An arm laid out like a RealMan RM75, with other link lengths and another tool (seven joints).
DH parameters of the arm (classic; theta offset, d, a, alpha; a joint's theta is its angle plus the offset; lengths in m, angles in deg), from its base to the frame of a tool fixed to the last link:
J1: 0 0.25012 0 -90
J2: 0 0 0 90
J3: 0 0.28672 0 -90
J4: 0 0 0 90
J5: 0 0.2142 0 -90
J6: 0 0 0 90
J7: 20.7 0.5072 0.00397 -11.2
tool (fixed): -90 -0.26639 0 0
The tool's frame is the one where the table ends.
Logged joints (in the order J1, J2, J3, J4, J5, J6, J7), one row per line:
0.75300, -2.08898, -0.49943, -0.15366, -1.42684, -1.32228, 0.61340
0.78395, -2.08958, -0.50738, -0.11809, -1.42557, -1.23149, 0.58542
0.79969, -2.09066, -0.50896, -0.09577, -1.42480, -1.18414, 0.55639
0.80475, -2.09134, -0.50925, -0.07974, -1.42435, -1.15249, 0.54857
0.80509, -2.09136, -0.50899, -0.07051, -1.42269, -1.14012, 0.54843
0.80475, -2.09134, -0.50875, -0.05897, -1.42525, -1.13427, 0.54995
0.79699, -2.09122, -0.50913, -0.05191, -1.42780, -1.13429, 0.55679
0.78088, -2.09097, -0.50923, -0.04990, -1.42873, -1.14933, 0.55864
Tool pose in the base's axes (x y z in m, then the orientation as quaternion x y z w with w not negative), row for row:
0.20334, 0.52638, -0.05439, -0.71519, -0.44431, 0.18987, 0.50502
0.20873, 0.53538, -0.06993, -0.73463, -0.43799, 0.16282, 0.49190
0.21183, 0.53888, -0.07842, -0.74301, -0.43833, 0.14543, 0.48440
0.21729, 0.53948, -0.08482, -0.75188, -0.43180, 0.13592, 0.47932
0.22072, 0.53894, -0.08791, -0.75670, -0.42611, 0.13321, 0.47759
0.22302, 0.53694, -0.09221, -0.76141, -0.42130, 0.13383, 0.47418
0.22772, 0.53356, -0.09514, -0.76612, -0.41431, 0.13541, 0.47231
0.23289, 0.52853, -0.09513, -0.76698, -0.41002, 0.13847, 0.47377
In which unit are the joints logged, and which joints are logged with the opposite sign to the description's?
The joints are logged in radians. Opposite sign: J2.
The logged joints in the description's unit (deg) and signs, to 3 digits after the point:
43.144, 119.690, -28.615, -8.804, -81.752, -75.761, 35.145
44.917, 119.724, -29.071, -6.766, -81.679, -70.559, 33.542
45.819, 119.786, -29.161, -5.487, -81.635, -67.846, 31.879
46.109, 119.825, -29.178, -4.569, -81.609, -66.033, 31.431
46.128, 119.826, -29.163, -4.040, -81.514, -65.324, 31.423
46.109, 119.825, -29.149, -3.379, -81.661, -64.989, 31.510
45.664, 119.818, -29.171, -2.974, -81.807, -64.990, 31.902
44.741, 119.804, -29.177, -2.859, -81.860, -65.852, 32.008

